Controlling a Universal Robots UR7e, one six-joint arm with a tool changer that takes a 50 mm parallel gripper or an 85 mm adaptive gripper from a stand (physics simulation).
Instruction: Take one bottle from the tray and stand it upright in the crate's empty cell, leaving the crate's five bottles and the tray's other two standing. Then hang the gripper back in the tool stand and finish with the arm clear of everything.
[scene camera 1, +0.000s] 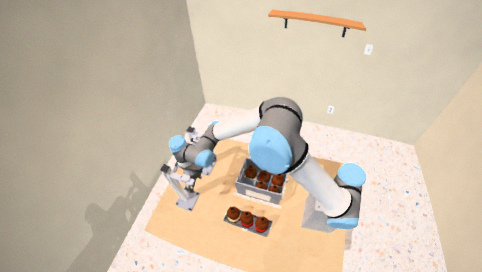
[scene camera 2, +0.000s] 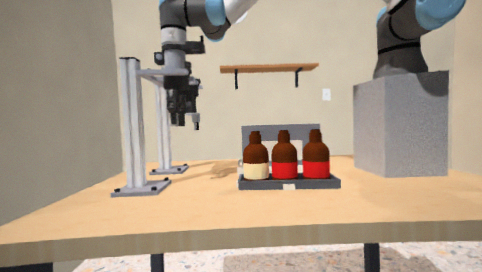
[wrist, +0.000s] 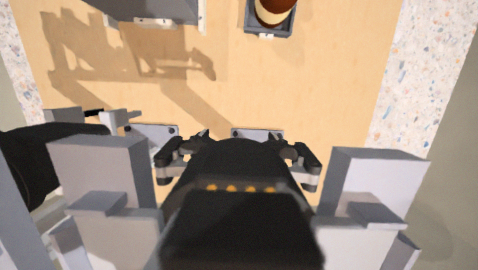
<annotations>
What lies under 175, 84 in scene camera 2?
An adaptive gripper.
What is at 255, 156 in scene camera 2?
A cream-label bottle.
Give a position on an adaptive gripper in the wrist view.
241, 164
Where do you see a tool stand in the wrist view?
99, 175
</annotations>
